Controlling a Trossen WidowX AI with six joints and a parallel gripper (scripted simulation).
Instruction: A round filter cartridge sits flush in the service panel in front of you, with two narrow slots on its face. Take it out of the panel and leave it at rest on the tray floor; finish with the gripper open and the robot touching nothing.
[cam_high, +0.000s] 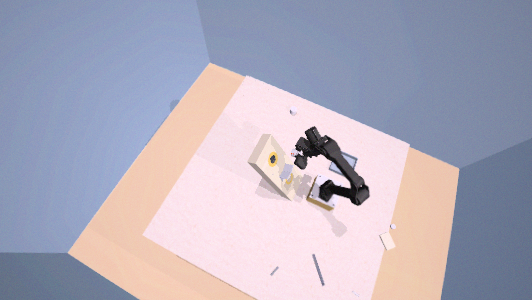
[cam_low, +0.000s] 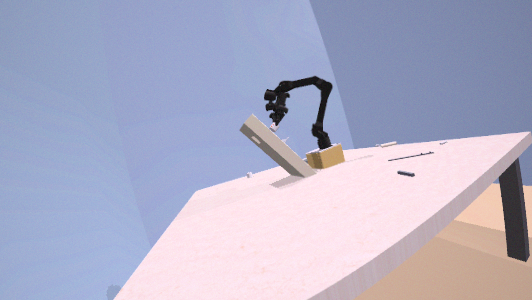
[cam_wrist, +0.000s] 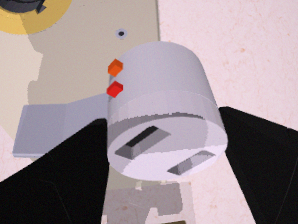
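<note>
The grey-blue tray lies 290 mm below my gripper tip, 270 mm behind it and 250 mm to the right of it. From my gripper tip the other things lie so: round pale filter cartridge (right at my gripper tip); then beige block (710 mm behind, 290 mm below, 40 mm to the left); then short dark piece (540 mm to the left, 300 mm below, 240 mm behind).
</note>
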